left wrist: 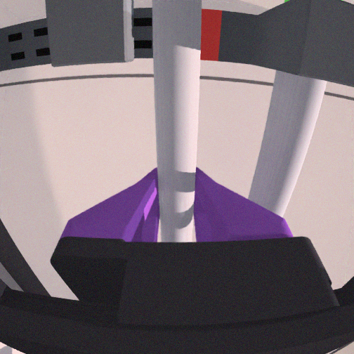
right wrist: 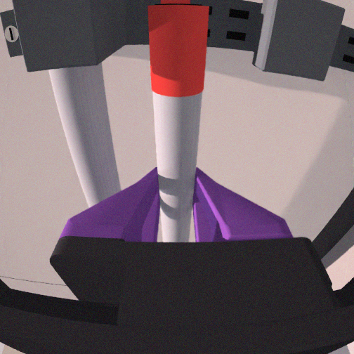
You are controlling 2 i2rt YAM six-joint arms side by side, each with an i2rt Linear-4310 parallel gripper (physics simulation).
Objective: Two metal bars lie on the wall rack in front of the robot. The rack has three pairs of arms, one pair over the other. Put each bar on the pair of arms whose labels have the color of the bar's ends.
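My left gripper [left wrist: 176,175] is shut on the red-ended bar [left wrist: 176,115] [right wrist: 177,130], whose plain grey middle crosses the left wrist view. My right gripper [right wrist: 176,175] is shut on the same bar near its red end. The red end overlaps the rack upright in the right wrist view. A second bar [left wrist: 291,135] [right wrist: 87,135] shows beside the held one, partly hidden by rack arms; its ends are hidden. A red label [left wrist: 211,35] is on the rack upright [left wrist: 237,37] [right wrist: 220,35], right beside the held bar in the left wrist view.
Dark grey rack arms [left wrist: 90,32] [right wrist: 302,40] stick out on the outer side of the held bar. Other rack arms [left wrist: 305,42] [right wrist: 60,37] stand on its other side, by the second bar. Slivers of green show at the left wrist view's top edge.
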